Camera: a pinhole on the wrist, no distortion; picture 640 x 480 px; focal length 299.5 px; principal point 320.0 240.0 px. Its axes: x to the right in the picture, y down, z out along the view. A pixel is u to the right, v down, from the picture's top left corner.
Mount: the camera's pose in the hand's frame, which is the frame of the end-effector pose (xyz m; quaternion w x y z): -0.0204 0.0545 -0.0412 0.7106 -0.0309 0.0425 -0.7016
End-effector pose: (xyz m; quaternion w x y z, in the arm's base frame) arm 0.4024 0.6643 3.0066 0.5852 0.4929 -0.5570 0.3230
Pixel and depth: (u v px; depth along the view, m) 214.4 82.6 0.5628
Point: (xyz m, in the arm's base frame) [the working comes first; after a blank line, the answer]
In the camera's frame: -0.1984 -0.2958 0.5628

-0.0486 0.2643 2.7491
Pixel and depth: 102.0 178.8 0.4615
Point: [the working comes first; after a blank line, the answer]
In the camera's frame: -0.3359 -0.0943 0.4615

-0.1081 0.3871 2.9752
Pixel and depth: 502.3 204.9 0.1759
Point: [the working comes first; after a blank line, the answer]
In the camera's frame: 0.1071 -0.0206 0.1759

0.4056 0.5254 2.9595
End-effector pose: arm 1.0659 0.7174 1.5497 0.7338 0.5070 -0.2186 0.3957
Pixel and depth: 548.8 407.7 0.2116
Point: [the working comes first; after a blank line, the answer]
In the camera's frame: 0.1616 0.1185 0.2116

1.2374 0.6007 1.6353
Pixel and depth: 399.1 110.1 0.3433
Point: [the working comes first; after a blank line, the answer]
In the camera's frame: 0.0907 -0.1489 0.3433

1.0482 0.3745 1.5522
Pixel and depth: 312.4 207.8 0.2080
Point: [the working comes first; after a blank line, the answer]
In the camera's frame: -0.0053 -0.0224 0.2080

1.0218 0.5654 1.6321
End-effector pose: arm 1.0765 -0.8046 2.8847 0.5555 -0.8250 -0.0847 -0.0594
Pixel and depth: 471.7 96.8 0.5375
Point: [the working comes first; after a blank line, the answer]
In the camera's frame: 0.2722 -0.2570 0.5375

0.8189 -0.2585 2.8576
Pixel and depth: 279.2 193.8 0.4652
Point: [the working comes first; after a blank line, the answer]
In the camera's frame: -0.0634 -0.0718 0.4652

1.0574 -0.4498 2.6153
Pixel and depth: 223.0 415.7 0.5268
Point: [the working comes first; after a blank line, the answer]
In the camera's frame: -0.1706 0.3090 0.5268

1.4561 -0.4406 2.5792
